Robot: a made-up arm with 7 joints. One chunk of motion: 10 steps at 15 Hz.
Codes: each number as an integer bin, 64 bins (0 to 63) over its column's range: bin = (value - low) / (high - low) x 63, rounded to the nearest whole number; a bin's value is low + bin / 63 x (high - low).
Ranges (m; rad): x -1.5..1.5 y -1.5..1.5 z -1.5..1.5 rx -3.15..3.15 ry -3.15..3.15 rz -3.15..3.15
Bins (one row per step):
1: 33 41 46 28 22 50
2: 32 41 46 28 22 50
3: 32 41 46 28 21 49
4: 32 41 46 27 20 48
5: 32 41 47 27 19 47
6: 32 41 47 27 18 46
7: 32 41 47 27 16 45
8: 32 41 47 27 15 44
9: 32 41 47 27 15 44
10: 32 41 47 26 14 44
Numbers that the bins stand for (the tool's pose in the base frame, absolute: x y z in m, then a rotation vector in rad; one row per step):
1: 0.0714 0.4524 0.6905 -0.3500 -0.9500 1.8500
2: 0.0238 0.4524 0.6905 -0.3500 -0.9500 1.8500
3: 0.0238 0.4524 0.6905 -0.3500 -1.0500 1.7500
4: 0.0238 0.4524 0.6905 -0.4500 -1.1500 1.6500
5: 0.0238 0.4524 0.7381 -0.4500 -1.2500 1.5500
6: 0.0238 0.4524 0.7381 -0.4500 -1.3500 1.4500
7: 0.0238 0.4524 0.7381 -0.4500 -1.5500 1.3500
8: 0.0238 0.4524 0.7381 -0.4500 -1.6500 1.2500
9: 0.0238 0.4524 0.7381 -0.4500 -1.6500 1.2500
10: 0.0238 0.4524 0.7381 -0.5500 -1.7500 1.2500

